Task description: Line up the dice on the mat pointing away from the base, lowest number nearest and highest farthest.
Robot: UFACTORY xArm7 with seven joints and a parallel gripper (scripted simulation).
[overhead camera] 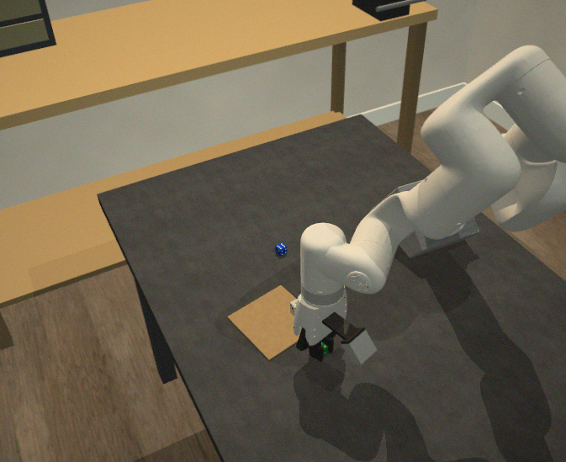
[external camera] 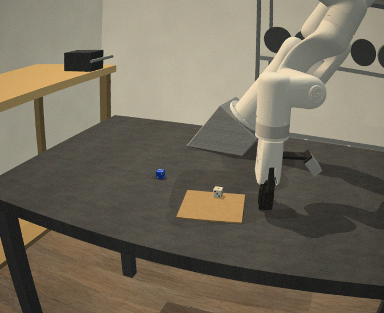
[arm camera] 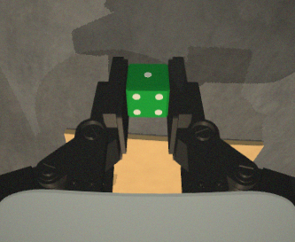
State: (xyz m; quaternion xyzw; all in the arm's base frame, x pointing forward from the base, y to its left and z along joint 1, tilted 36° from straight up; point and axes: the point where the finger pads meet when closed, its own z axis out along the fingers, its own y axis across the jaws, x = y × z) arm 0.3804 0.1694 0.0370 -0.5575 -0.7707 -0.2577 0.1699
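My gripper is now 1 cm above the green die. The rest, counted from my hand: white die: 12 cm to the right, 1 cm below, 1 cm behind; tan square mat: 11 cm to the right, 5 cm ahead, 2 cm below; blue die: 29 cm to the right, 5 cm behind, 1 cm below.
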